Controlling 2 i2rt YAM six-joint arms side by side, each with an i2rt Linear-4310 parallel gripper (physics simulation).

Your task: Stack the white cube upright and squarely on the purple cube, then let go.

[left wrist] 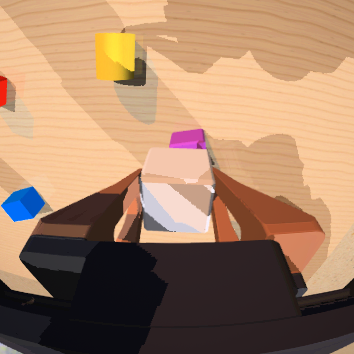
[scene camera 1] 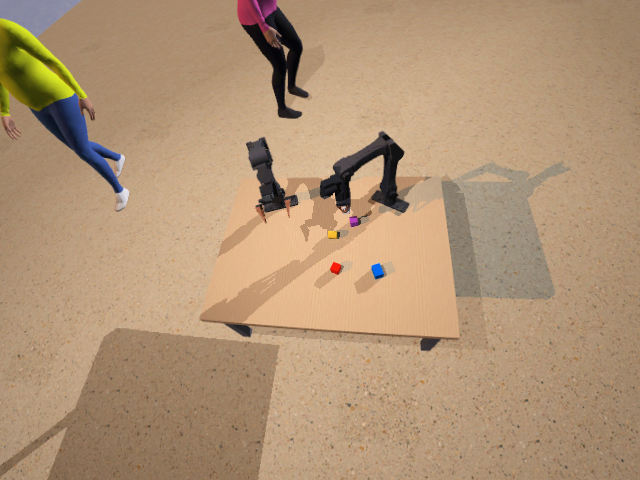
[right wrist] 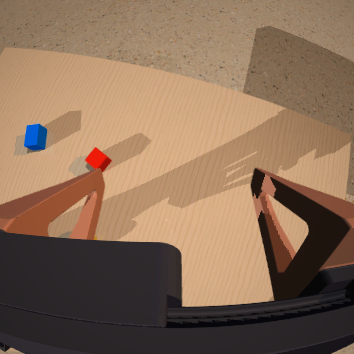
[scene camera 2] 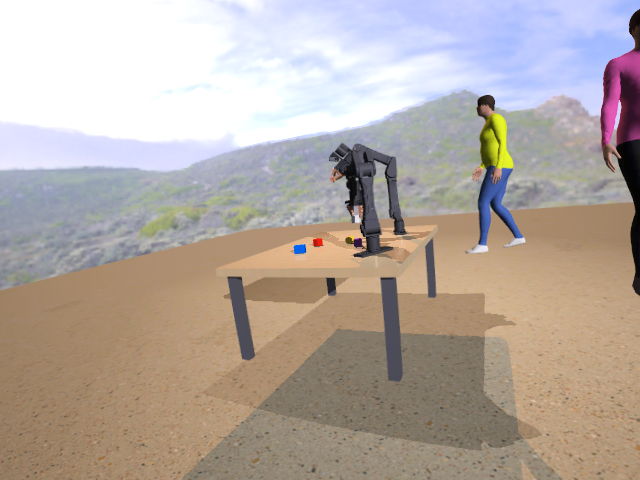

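The white cube [left wrist: 176, 200] [scene camera 2: 355, 219] is held between the fingers of my left gripper [left wrist: 176, 176] [scene camera 2: 355, 210] [scene camera 1: 343, 209], which is shut on it. In scene camera 2 it hangs in the air above the table top, apart from the purple cube. The purple cube [scene camera 1: 354, 221] [scene camera 2: 357, 242] [left wrist: 187, 139] rests on the table. In the left wrist view it lies below and just beyond the white cube, which hides part of it. My right gripper [right wrist: 177, 176] [scene camera 1: 275, 210] [scene camera 2: 335, 176] is open, its fingers wide apart, at the left of scene camera 1.
A yellow cylinder [scene camera 1: 333, 234] [left wrist: 115, 56] lies near the purple cube. A red cube [scene camera 1: 336, 268] [right wrist: 98, 159] and a blue block [scene camera 1: 377, 270] [right wrist: 35, 137] [left wrist: 22, 204] lie farther forward on the table [scene camera 1: 413, 310]. Two people stand on the floor behind the table.
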